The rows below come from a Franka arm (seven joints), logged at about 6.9 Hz.
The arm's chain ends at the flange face. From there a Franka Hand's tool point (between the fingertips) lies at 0.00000 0.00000 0.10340 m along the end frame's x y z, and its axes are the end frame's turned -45 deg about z.
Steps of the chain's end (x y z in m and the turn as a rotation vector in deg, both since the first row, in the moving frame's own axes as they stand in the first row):
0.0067 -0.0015 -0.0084 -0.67 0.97 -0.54
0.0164 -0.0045 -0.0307 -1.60 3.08 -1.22
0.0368 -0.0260 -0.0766 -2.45 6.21 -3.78
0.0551 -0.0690 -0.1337 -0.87 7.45 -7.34
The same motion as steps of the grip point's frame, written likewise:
0.0062 0.0058 -0.0084 -1.16 0.21 -0.54
0.0167 0.0144 -0.0309 -3.31 1.05 -1.22
0.0496 0.0185 -0.0773 -6.12 2.66 -3.78
0.0968 0.0002 -0.1346 -5.88 4.65 -7.34

